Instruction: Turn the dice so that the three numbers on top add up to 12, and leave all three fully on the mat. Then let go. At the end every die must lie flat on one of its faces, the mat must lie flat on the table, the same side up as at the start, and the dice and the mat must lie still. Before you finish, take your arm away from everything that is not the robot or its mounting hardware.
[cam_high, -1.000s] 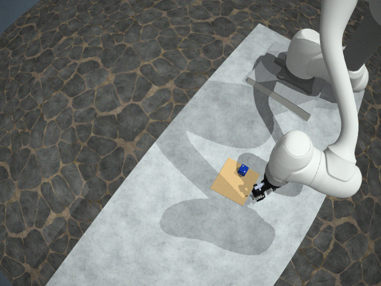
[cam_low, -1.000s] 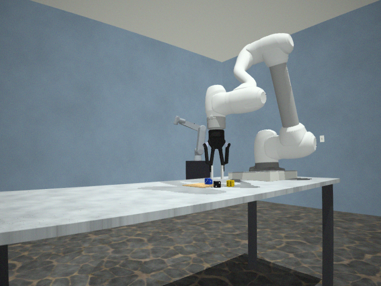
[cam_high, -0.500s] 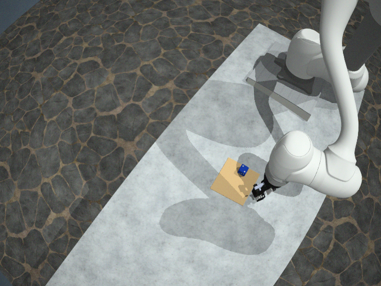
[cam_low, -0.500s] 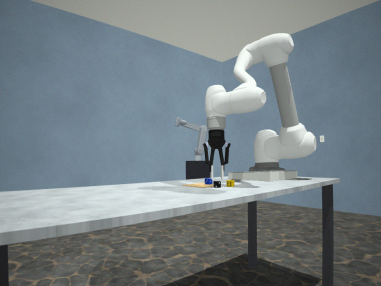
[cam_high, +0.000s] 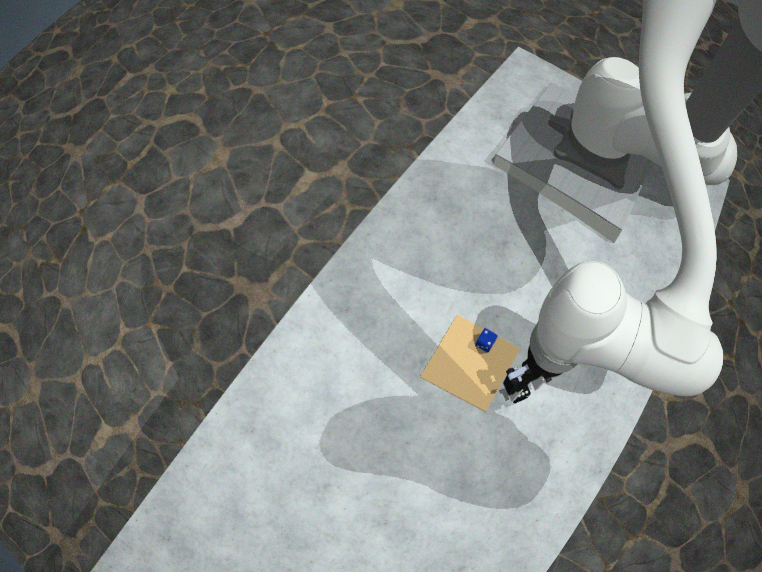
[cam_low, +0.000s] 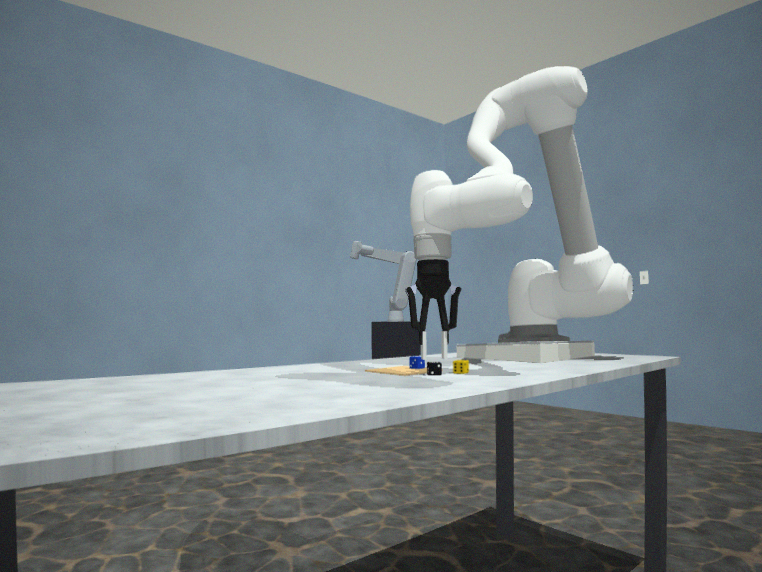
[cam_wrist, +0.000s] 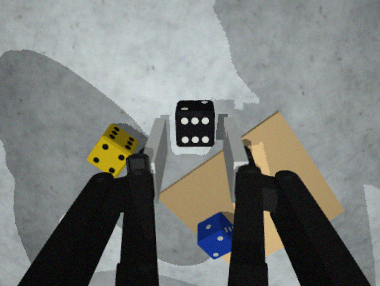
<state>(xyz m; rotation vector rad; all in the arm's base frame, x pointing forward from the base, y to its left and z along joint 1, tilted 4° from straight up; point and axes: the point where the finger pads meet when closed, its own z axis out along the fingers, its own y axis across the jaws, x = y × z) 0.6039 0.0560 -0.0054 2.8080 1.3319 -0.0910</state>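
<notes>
The black die lies 50 mm below my hand. Round my hand: blue die (100 mm to the right, 60 mm behind, 50 mm below); tan mat (110 mm to the right, 70 mm below, 10 mm behind); yellow die (70 mm behind, 50 mm below, 30 mm to the left).
</notes>
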